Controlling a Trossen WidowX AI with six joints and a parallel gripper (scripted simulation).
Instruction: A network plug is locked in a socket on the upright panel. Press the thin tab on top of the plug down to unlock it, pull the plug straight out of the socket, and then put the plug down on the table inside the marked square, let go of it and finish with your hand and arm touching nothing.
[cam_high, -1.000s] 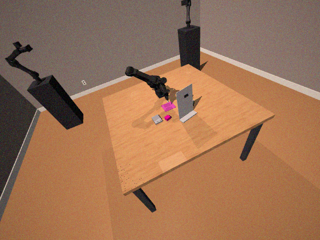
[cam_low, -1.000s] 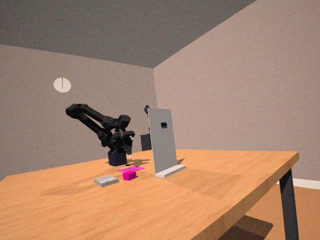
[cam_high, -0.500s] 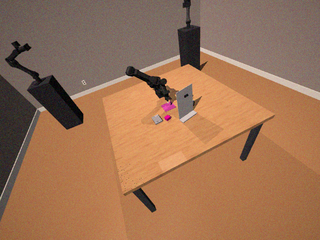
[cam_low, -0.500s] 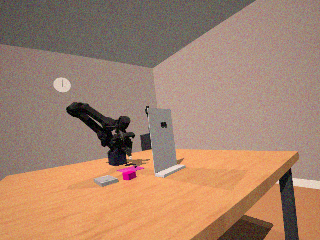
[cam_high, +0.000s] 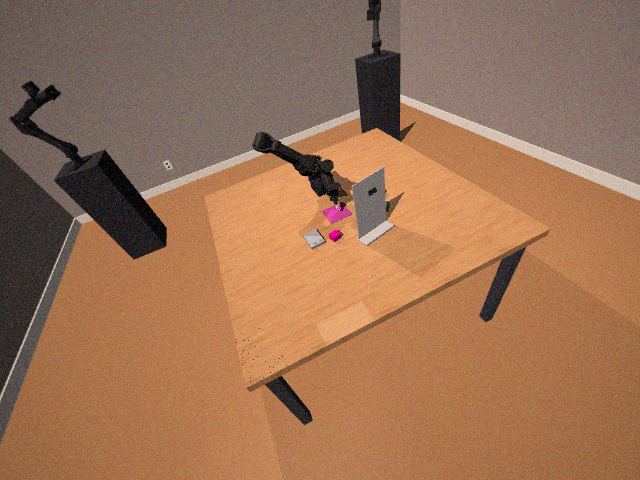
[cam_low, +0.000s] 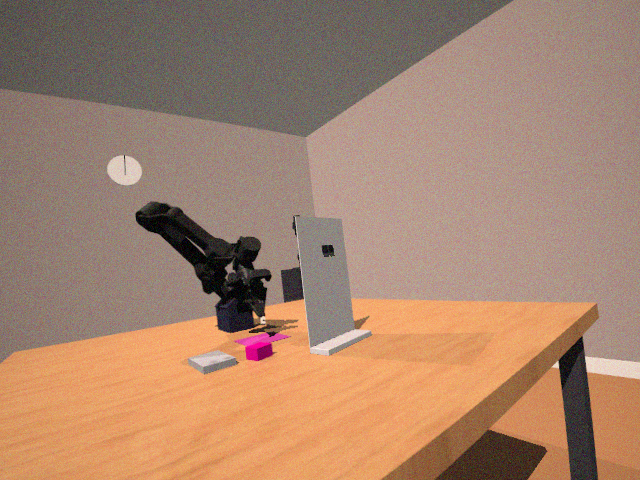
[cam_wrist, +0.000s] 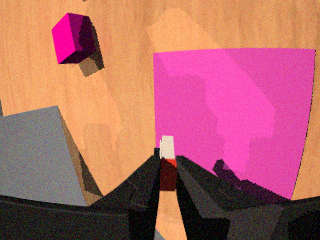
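My gripper tip is 10 mm past the magenta marked square and 60 mm above it. From my gripper tip the other things lie so: magenta block (150 mm ahead, 80 mm to the right, 50 mm below); then grey upright panel (220 mm ahead, 90 mm to the left, 80 mm above); then network plug (right at my gripper tip).
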